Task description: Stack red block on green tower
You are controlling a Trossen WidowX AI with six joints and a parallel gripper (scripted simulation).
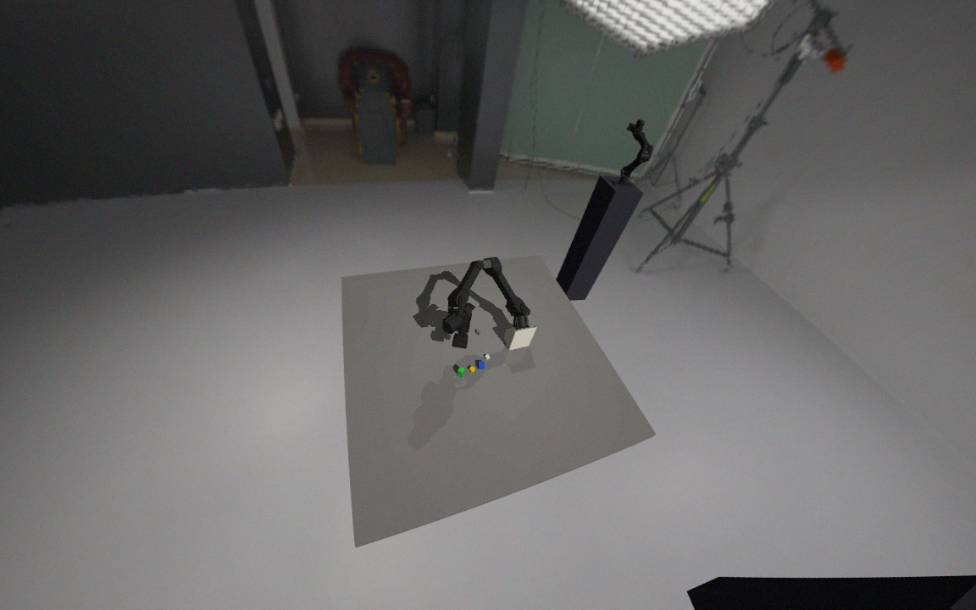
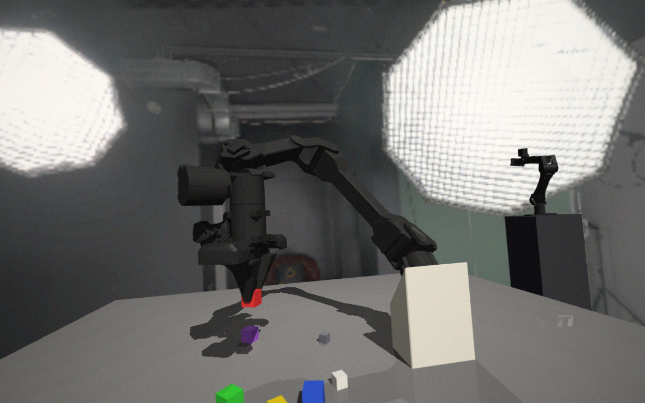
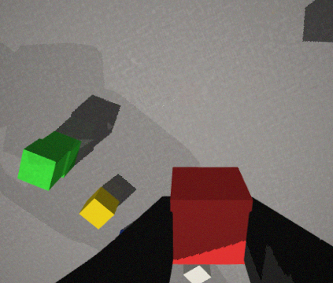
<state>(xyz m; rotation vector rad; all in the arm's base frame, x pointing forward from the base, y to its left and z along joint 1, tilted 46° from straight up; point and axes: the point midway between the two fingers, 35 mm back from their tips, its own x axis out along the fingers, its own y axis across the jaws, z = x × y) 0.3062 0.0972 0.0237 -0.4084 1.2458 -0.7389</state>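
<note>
The yellow block lies 12 cm below my gripper tip, 9 cm to the left of it and 5 cm behind it. From my gripper tip the other things lie so: blue block: 11 cm below, 10 cm behind, 8 cm to the left; red block: right at my gripper tip; white block: 13 cm behind, 12 cm below, 3 cm to the left.
</note>
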